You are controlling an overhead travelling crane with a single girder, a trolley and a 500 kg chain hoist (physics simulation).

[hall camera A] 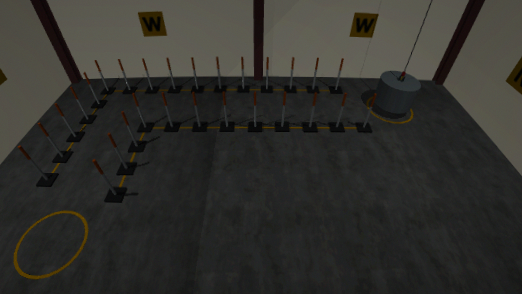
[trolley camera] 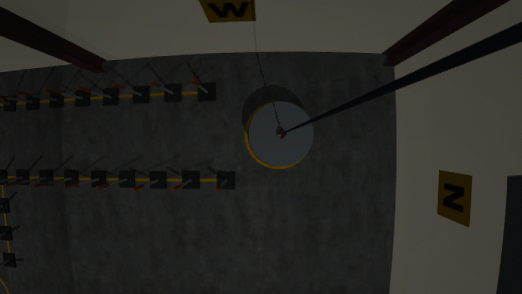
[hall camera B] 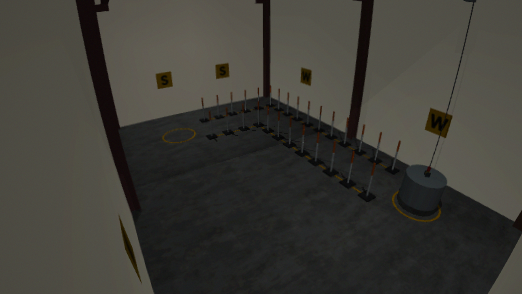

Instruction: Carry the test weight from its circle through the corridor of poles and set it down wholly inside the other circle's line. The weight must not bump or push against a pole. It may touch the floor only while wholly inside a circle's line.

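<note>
The test weight [hall camera A: 397, 96] [hall camera B: 421, 192] [trolley camera: 287, 150] is a grey upright cylinder. It hangs from the hook [hall camera A: 401, 77] [hall camera B: 428, 173] [trolley camera: 281, 133] at its top centre, and its underside looks a little above the floor. The hook is shut on it. The weight is over its yellow circle [hall camera A: 395, 122] [hall camera B: 422, 220] [trolley camera: 278, 168], with a dark shadow beside and below it. The other yellow circle [hall camera A: 87, 232] [hall camera B: 179, 142] lies at the far end of the corridor, at the front left in hall camera A.
Red-and-white poles on black bases form an L-shaped corridor. Its near end poles are the inner-row pole [hall camera A: 369, 114] [hall camera B: 370, 182] and the wall-side pole [hall camera A: 339, 75] [hall camera B: 395, 157], both apart from the weight. The W wall runs behind the outer row; the N wall is to the right in the trolley view.
</note>
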